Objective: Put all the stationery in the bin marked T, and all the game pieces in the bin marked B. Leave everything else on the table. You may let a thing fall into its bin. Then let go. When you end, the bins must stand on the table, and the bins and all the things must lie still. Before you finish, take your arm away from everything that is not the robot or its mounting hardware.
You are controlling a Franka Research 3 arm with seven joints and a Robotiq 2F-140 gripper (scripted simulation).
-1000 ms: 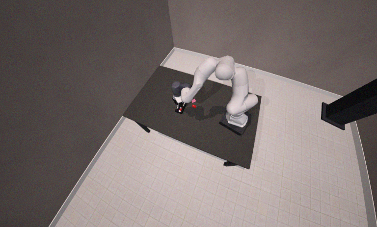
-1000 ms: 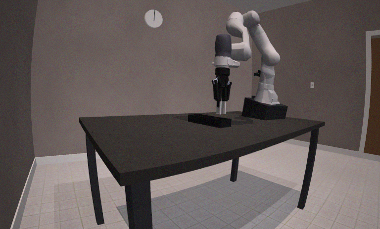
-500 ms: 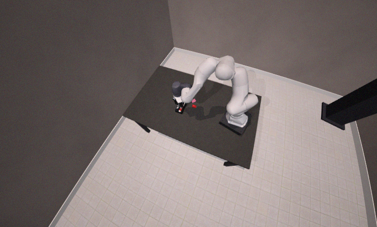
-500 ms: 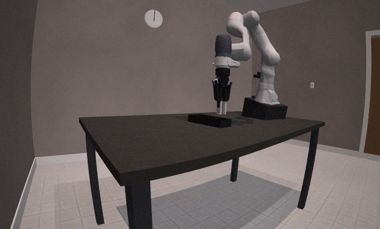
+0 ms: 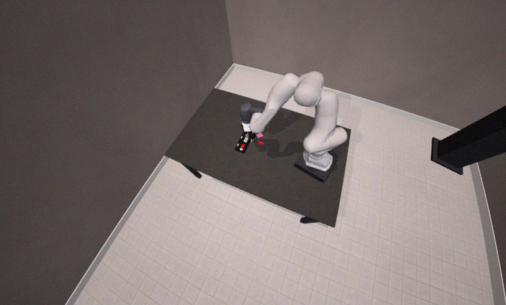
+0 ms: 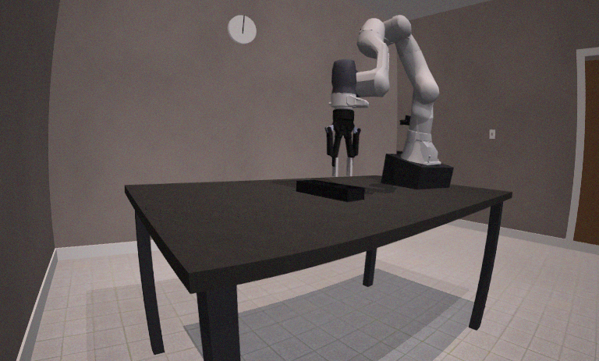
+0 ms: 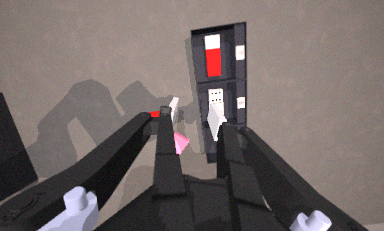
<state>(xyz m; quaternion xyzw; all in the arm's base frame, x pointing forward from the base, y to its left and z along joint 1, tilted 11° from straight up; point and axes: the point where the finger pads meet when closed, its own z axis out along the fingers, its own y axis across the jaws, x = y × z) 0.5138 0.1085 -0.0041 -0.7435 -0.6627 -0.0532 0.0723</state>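
Right now my hand is 3 cm past the pink block, 11 cm to the left of it and 9 cm above it. Also, from my hand: red-and-white eraser (3 cm ahead, 9 cm to the left, 8 cm below); black bin row (5 cm ahead, 8 cm below).
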